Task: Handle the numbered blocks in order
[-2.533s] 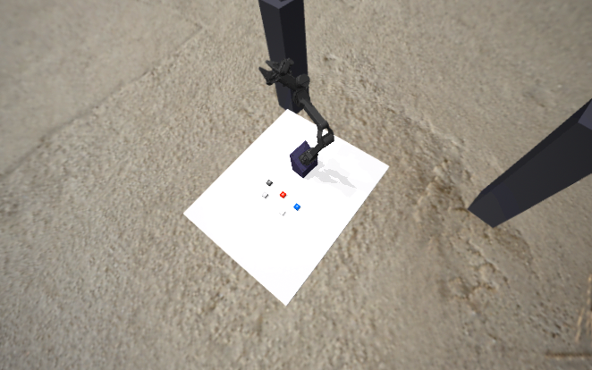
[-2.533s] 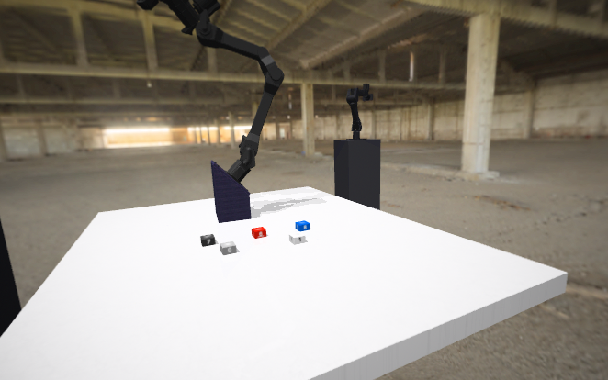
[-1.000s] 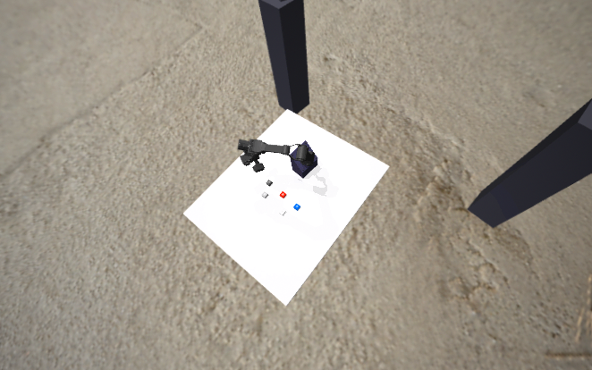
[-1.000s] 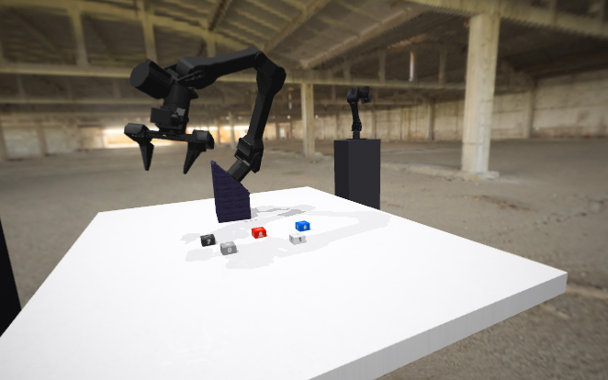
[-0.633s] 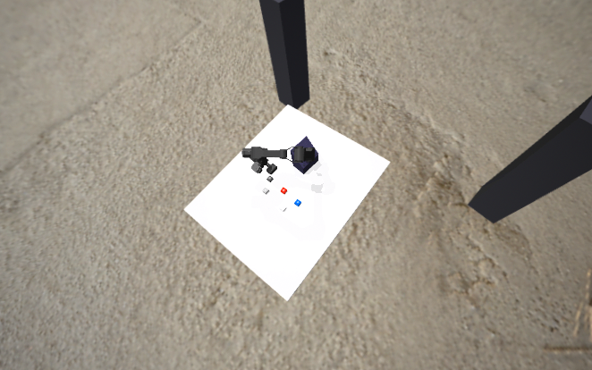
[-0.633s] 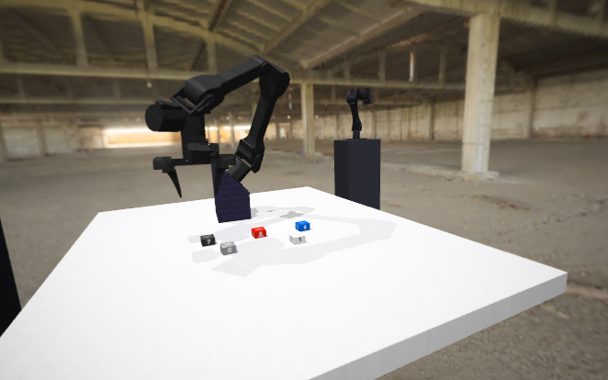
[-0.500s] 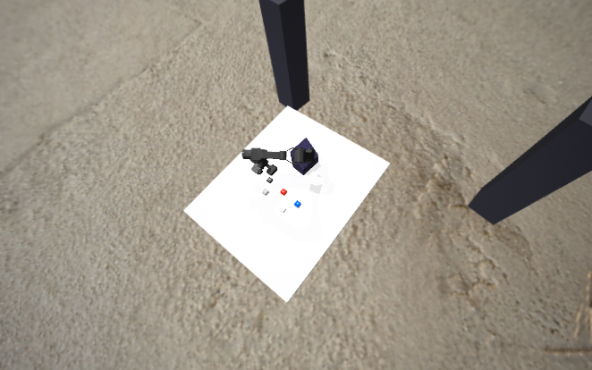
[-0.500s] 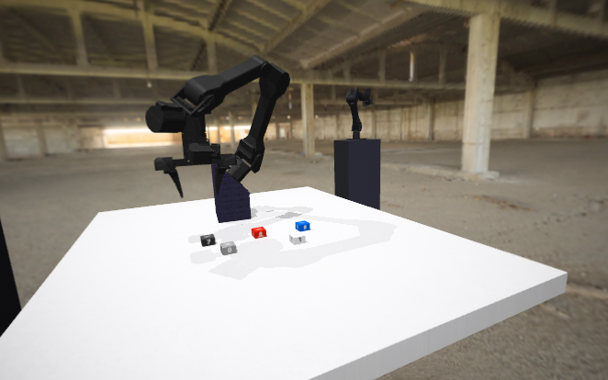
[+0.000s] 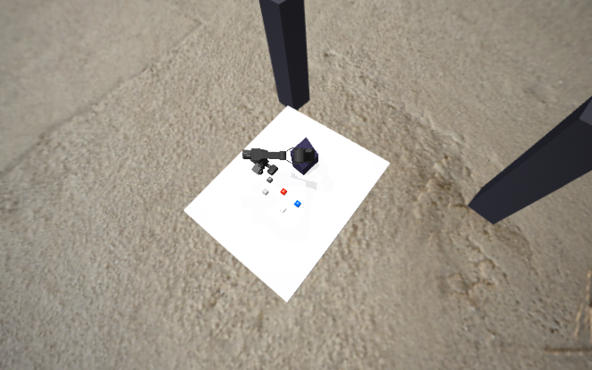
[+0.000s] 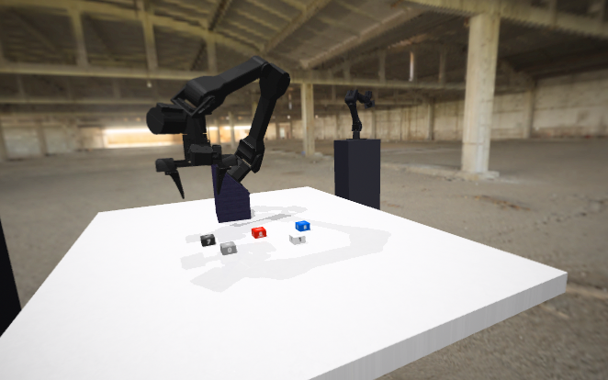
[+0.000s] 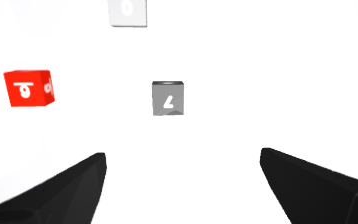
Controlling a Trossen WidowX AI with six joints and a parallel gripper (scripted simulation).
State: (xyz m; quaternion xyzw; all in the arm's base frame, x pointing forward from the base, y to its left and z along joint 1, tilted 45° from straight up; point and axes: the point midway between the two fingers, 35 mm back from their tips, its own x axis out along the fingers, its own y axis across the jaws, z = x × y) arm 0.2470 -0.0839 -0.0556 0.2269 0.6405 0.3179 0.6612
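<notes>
The grey block lies 8 cm ahead of my gripper tip, 5 cm to the left of it and 12 cm below it. The rest, counted from my gripper tip: white block (8 cm ahead, 22 cm to the left, 12 cm below); black block (1 cm to the left, 12 cm below); red block (14 cm to the left, 12 cm below).
</notes>
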